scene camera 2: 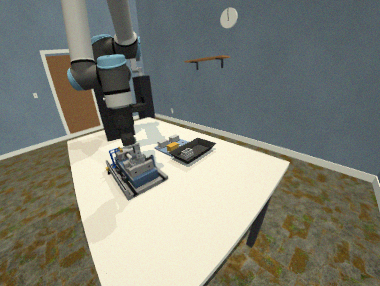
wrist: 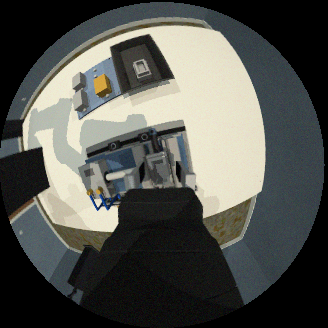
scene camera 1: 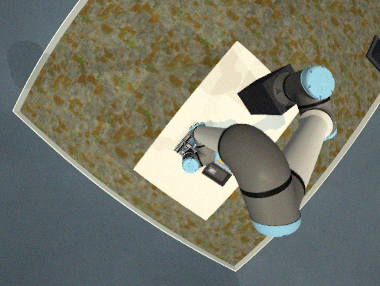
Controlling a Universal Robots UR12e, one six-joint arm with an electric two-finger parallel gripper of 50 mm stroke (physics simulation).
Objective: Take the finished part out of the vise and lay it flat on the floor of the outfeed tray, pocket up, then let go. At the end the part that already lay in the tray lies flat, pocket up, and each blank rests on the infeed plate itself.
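Pixels of known places: gripper, between the fingertips: [scene camera 2: 137, 154] [wrist: 159, 167]; arm's base, origin of its link: [scene camera 1: 286, 89].
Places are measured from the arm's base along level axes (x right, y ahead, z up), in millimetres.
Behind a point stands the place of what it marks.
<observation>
The finished part [wrist: 158, 164] @[x 243, y 660, z -369 mm], grey with its pocket up, sits in the vise [scene camera 2: 145, 178] @[x 266, y 719, z -425 mm] [wrist: 125, 156] @[x 206, y 594, z -410 mm]. My gripper [scene camera 2: 131, 144] [wrist: 159, 167] @[x 243, y 663, z -344 mm] is open, low over the vise, with one finger on either side of the part; nothing is gripped. In scene camera 1 the arm hides the fingertips. The black outfeed tray [scene camera 1: 223, 180] @[x -151, y 749, z -452 mm] [scene camera 2: 202, 148] @[x -122, y 735, z -458 mm] [wrist: 131, 49] @[x -137, y 722, z -458 mm] holds another grey part [scene camera 2: 187, 152] @[x 4, y 727, z -427 mm] [wrist: 141, 67] @[x -9, y 717, z -437 mm], lying flat, pocket up. On the blue infeed plate [scene camera 2: 162, 148] @[x 0, y 528, z -459 mm] [wrist: 92, 75] @[x -114, y 564, z -462 mm] are two grey blanks [wrist: 79, 81] @[x -96, y 528, z -428 mm] [wrist: 80, 101] @[x -11, y 517, z -427 mm] and an orange block [scene camera 2: 173, 146] @[x -14, y 610, z -431 mm] [wrist: 102, 85] @[x -7, y 601, z -426 mm].
Blue hoses [wrist: 102, 203] @[x 287, y 473, z -390 mm] with brass fittings stand at the vise's side. A black cylindrical piece [wrist: 155, 141] @[x 203, y 672, z -375 mm] rises close to the part. The tray's raised walls stand beside the infeed plate, apart from the vise. The white table [scene camera 1: 200, 200] @[x -79, y 1024, z -470 mm] [scene camera 2: 200, 210] @[x 238, y 963, z -470 mm] carries them all.
</observation>
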